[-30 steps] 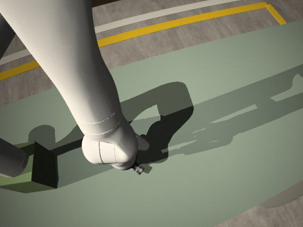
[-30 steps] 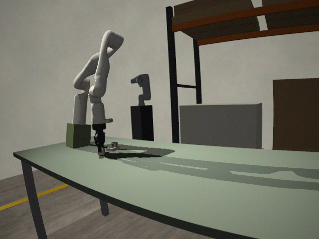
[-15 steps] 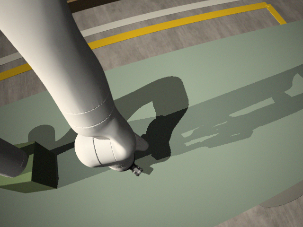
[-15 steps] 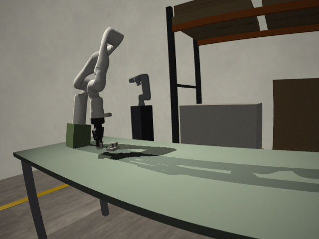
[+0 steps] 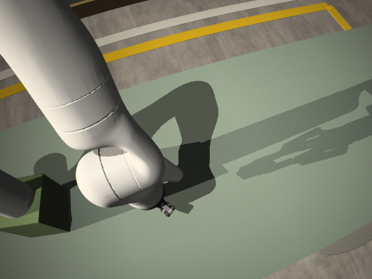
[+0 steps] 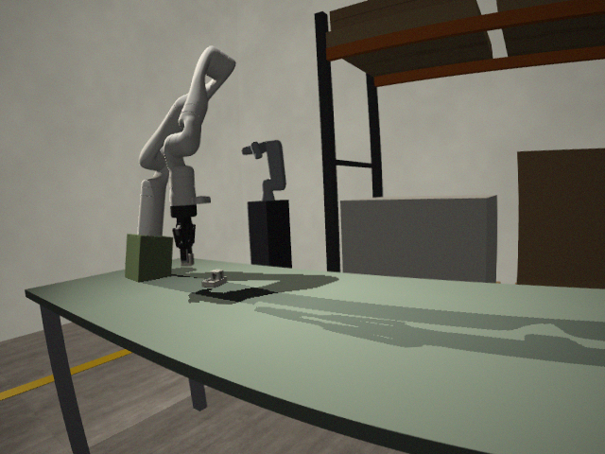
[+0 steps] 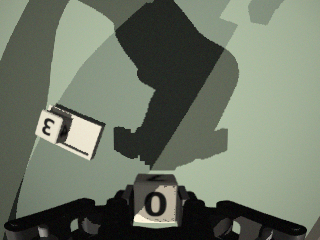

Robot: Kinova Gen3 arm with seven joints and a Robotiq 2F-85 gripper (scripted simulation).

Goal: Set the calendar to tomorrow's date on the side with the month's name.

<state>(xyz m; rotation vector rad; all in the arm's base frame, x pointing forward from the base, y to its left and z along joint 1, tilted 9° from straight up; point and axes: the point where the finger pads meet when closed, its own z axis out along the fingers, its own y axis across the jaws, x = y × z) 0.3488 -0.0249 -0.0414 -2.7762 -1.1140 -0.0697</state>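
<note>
Right now my hand is 110 mm to the right of the white tray, 110 mm above it and 40 mm past it. The rest, counted from my hand: white cube 10 mm below.
</note>
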